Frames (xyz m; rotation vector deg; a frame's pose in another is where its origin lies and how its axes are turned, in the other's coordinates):
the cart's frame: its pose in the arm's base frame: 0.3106 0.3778 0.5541 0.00 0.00 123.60
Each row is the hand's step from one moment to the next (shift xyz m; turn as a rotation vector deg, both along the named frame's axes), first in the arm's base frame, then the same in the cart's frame.
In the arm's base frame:
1: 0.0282 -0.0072 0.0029 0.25 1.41 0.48
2: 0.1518 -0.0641 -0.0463 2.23 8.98 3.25
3: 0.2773 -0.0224 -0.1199 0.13 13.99 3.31
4: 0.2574 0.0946 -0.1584 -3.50 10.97 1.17
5: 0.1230 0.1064 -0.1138 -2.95 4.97 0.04
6: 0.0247 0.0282 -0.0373 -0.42 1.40 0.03
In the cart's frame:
1: -0.0216 -0.0195 0.0029 1.04 -0.99 0.48
2: -0.1374 -0.0910 -0.0463 6.25 -6.83 3.25
3: -0.1721 -0.2186 -0.1199 11.58 -7.85 3.31
4: -0.0636 -0.2667 -0.1584 11.07 -3.16 1.17
5: 0.0206 -0.1613 -0.1138 5.77 -0.29 0.04
6: 0.0098 -0.0362 -0.0373 1.40 -0.42 0.03

